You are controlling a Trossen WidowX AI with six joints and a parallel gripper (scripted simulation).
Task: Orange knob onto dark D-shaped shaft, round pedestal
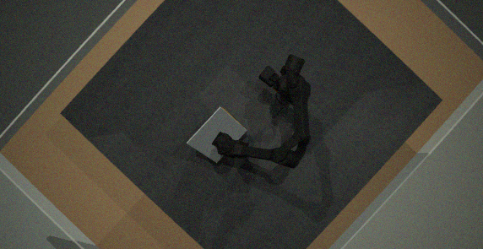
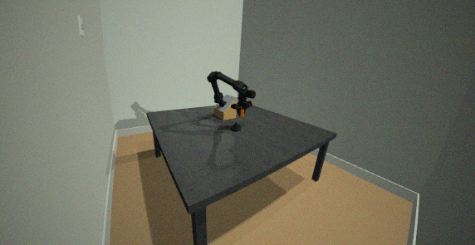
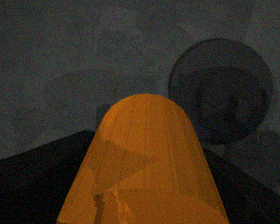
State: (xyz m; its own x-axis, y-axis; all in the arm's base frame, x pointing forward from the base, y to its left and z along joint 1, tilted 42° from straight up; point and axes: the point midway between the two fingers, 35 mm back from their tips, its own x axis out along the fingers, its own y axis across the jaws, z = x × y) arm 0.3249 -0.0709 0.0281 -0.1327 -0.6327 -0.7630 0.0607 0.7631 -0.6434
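The shaft is 6 cm to the right of my gripper tip and 8 cm below it. From my gripper tip the other things lie so: orange knob: 2 cm above.
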